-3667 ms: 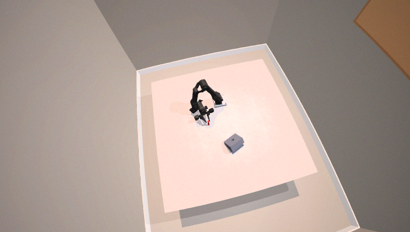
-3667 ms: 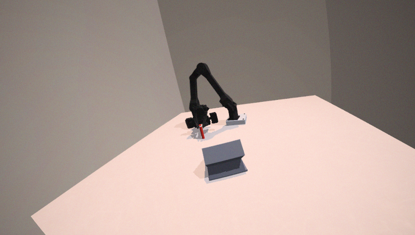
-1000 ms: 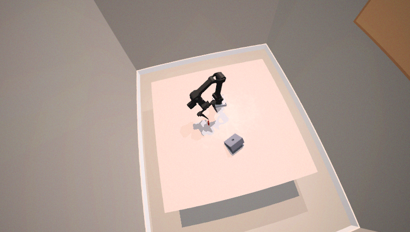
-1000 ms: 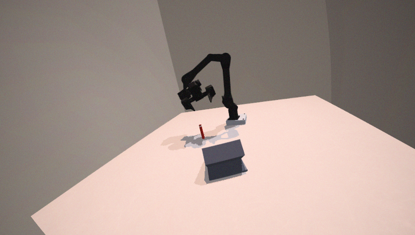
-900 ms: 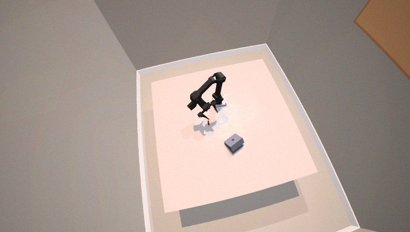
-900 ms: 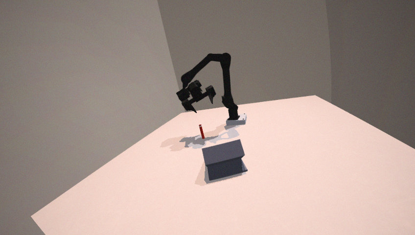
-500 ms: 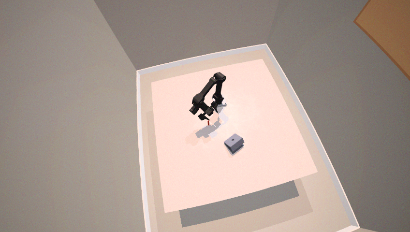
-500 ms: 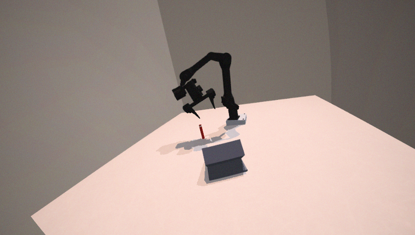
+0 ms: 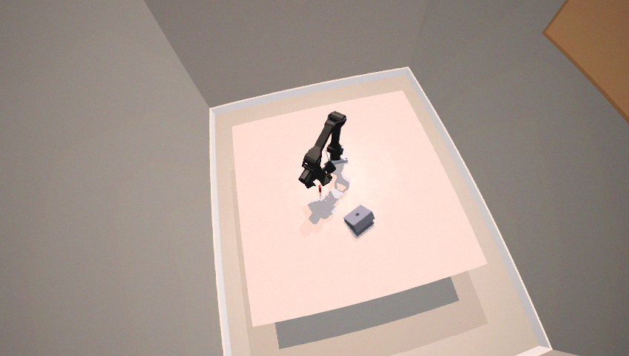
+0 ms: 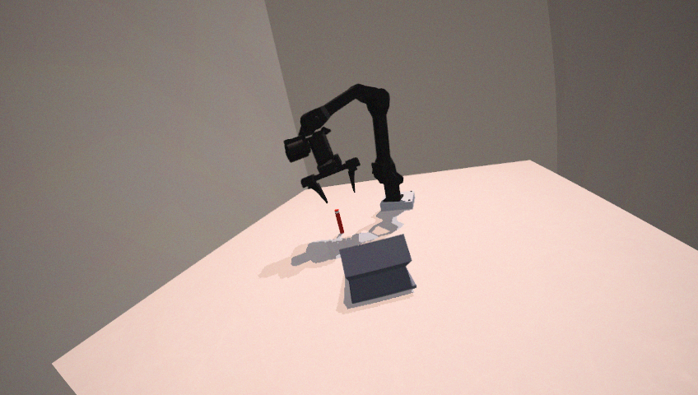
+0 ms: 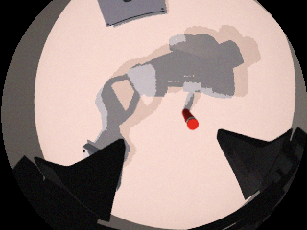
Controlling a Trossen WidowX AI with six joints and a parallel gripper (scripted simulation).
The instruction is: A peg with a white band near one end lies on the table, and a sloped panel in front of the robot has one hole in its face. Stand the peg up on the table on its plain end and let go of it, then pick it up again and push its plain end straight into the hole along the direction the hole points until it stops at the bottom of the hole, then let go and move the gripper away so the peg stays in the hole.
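Right now the red peg is 60 mm below my gripper tip, 20 mm to the right of it and 10 mm ahead of it. Round my gripper tip: grey sloped panel: 210 mm ahead, 180 mm to the left, 70 mm below.
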